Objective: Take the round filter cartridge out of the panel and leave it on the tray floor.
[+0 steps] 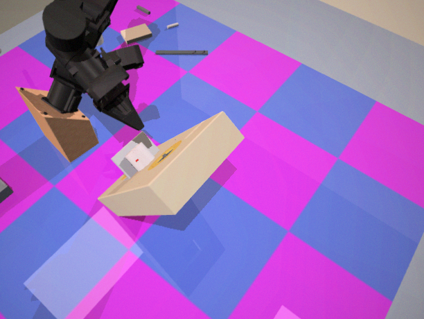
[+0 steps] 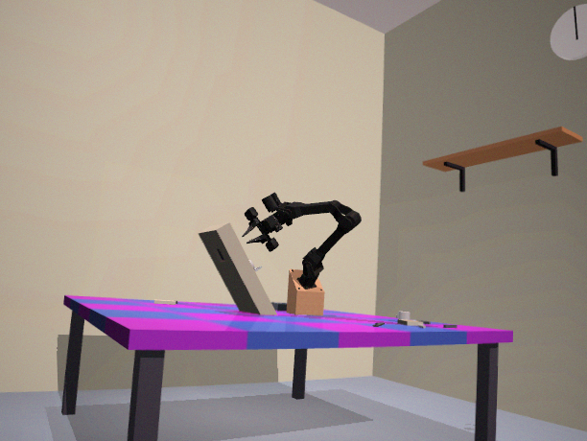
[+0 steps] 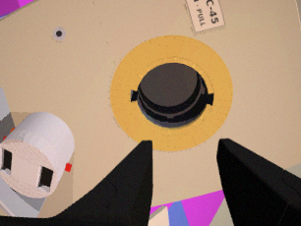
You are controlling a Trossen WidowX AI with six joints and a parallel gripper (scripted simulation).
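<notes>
Right now my gripper tip is 10 cm above the round filter cartridge and 2 cm past it. Round my gripper tip: grey tray 40 cm behind, 27 cm below, 24 cm to the right; then service panel 12 cm below, 2 cm ahead.
</notes>
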